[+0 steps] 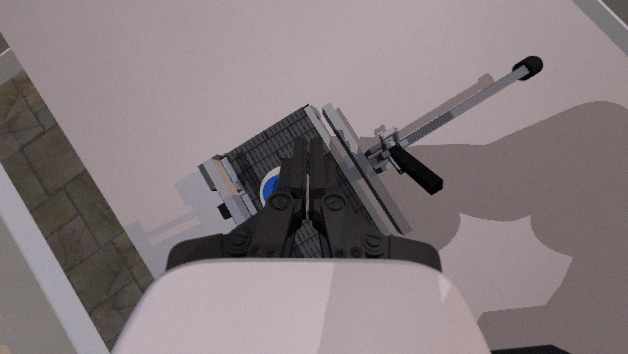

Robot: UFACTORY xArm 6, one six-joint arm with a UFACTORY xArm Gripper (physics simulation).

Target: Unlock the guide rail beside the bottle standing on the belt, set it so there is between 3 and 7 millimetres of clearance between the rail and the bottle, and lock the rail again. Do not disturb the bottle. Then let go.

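Frame: origin at the arm's base, x ahead, y left, z up, level; metres.
Seen in the pictures: gripper, fingertip midpoint: [308, 155].
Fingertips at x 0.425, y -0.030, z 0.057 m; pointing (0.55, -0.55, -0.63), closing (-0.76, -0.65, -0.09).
Pixels of each thing's top centre, then the offset from my fingertips to it. "spot": a spot on its surface instead. Level surfaces: height alone.
- blue cap, middle of its top: [280, 192] 0.009 m ahead, 0.038 m left, 0.064 m down
- belt, middle of its top: [306, 203] 0.010 m back, 0.045 m left, 0.224 m down
- guide rail, surface spot: [382, 200] spot: 0.079 m back, 0.027 m right, 0.132 m down
- black lock lever, middle of its top: [425, 166] 0.074 m back, 0.066 m right, 0.065 m down
- metal clamp, surface spot: [389, 141] spot: 0.038 m back, 0.080 m right, 0.112 m down
- toothed metal rod, surface spot: [465, 107] spot: 0.081 m back, 0.179 m right, 0.135 m down
- black knob, middle of its top: [536, 62] 0.108 m back, 0.271 m right, 0.132 m down
- tan block assembly, middle of its top: [245, 240] 0.013 m ahead, 0.120 m left, 0.132 m down
- pale table top, its level: 0.259 m down
My gripper [308, 155] is shut and empty, its fingertips over the dark belt. The bottle shows from above as a blue cap [270, 190] with a white rim, partly hidden behind the left finger. The belt [270, 136] is dark grey and slatted. The guide rail [382, 200] is a long grey bar along the belt's right side, to the right of the fingers. The gap between rail and bottle is hidden by the fingers. The black lock lever [417, 170] points down and right from a metal clamp [389, 140]; whether it is locked I cannot tell.
A toothed metal rod [465, 107] runs from the clamp up and right to a black knob [528, 67]. A grey and tan block assembly [220, 175] stands on the belt's left side. The pale table top [200, 60] surrounds them, with a stone-patterned floor [55, 165] at the left.
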